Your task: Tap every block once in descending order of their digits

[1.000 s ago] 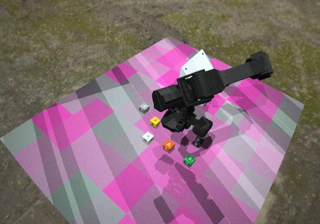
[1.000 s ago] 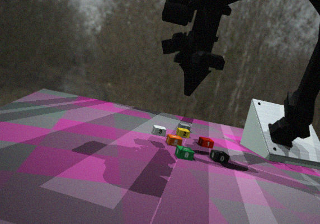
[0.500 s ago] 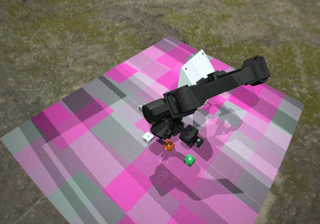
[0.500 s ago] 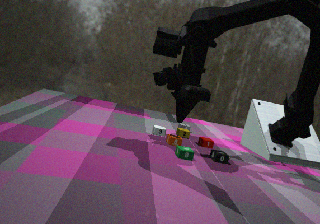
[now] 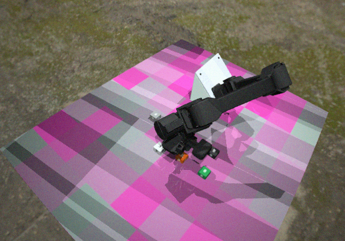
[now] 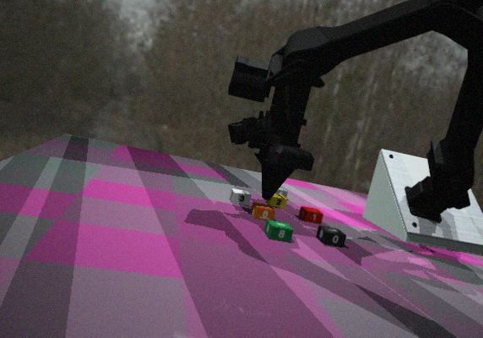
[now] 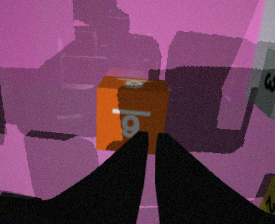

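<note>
The orange block lies 1 cm to the left of my gripper tip and 2 cm below it. Also, from my gripper tip: red block: 10 cm behind, 4 cm to the right, 2 cm below; green block: 11 cm to the left, 2 cm below; yellow block: 5 cm behind, 10 cm to the right, 2 cm below.
</note>
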